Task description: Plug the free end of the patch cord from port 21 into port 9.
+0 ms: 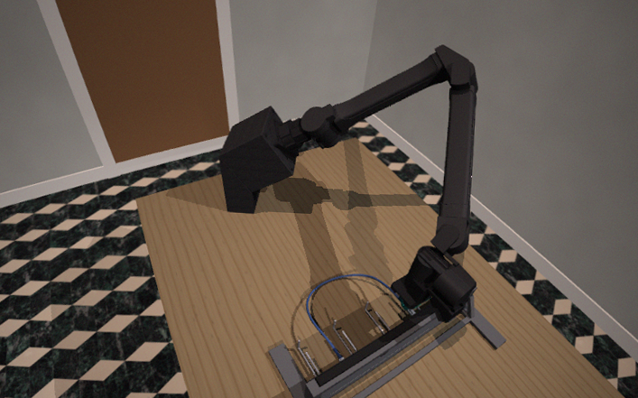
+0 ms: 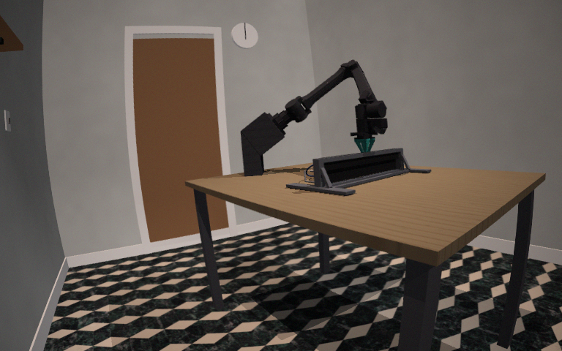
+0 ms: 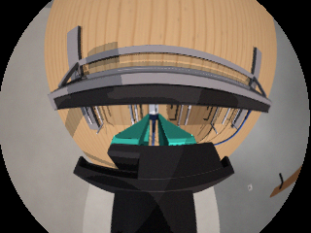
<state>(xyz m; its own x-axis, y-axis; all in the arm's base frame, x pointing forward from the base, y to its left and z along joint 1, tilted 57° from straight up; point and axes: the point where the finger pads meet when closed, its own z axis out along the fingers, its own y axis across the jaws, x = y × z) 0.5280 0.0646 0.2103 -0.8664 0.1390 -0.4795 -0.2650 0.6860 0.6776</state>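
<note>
The plug is 20 mm ahead of my hand and 10 mm to the left of it.
</note>
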